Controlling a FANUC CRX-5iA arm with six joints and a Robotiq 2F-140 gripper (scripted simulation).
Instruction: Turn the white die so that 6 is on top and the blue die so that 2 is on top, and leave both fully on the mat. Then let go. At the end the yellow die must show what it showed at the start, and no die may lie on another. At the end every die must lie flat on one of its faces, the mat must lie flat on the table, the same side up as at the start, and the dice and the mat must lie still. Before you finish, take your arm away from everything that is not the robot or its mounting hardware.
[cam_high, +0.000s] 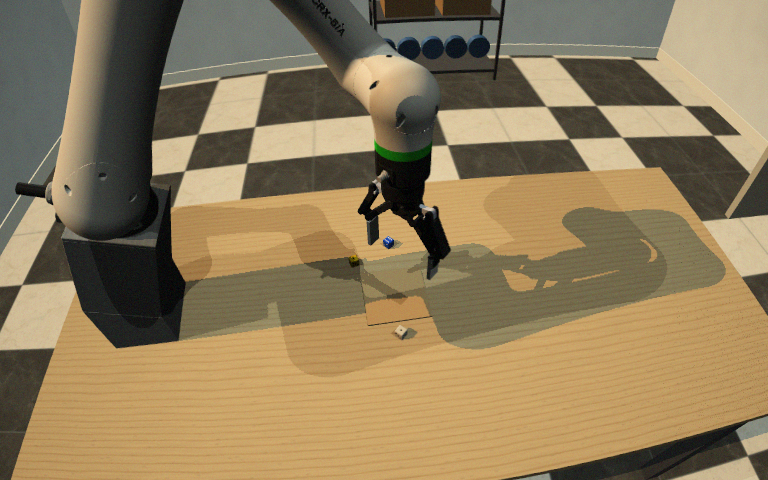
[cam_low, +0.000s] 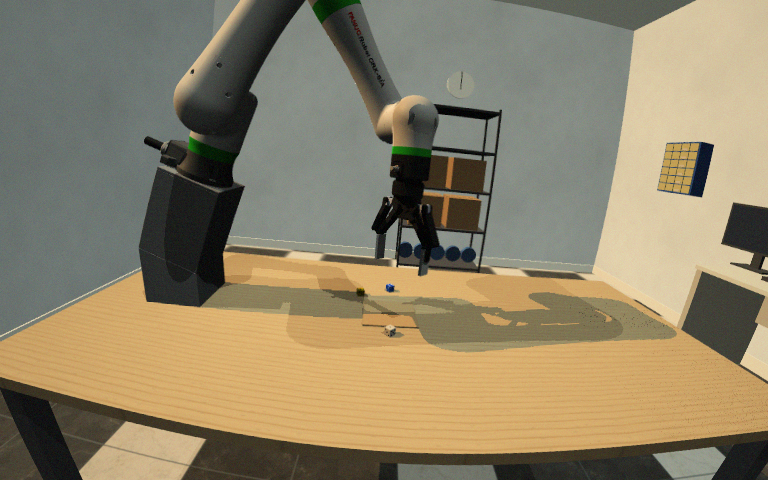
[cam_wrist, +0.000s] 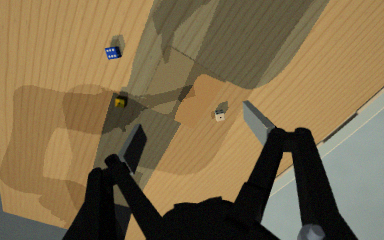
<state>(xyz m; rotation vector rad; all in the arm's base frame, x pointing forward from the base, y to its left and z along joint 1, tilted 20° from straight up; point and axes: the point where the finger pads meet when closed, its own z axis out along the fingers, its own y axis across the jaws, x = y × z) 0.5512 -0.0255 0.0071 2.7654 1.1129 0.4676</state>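
Now: the white die 14 cm below my hand, 9 cm to the right of it and 1 cm behind it. From my hand the other things lie so: blue die 16 cm to the left, 14 cm below, 1 cm behind; tan mat 15 cm below, 1 cm to the left, 1 cm behind; yellow die 14 cm below, 11 cm to the left, 10 cm behind.
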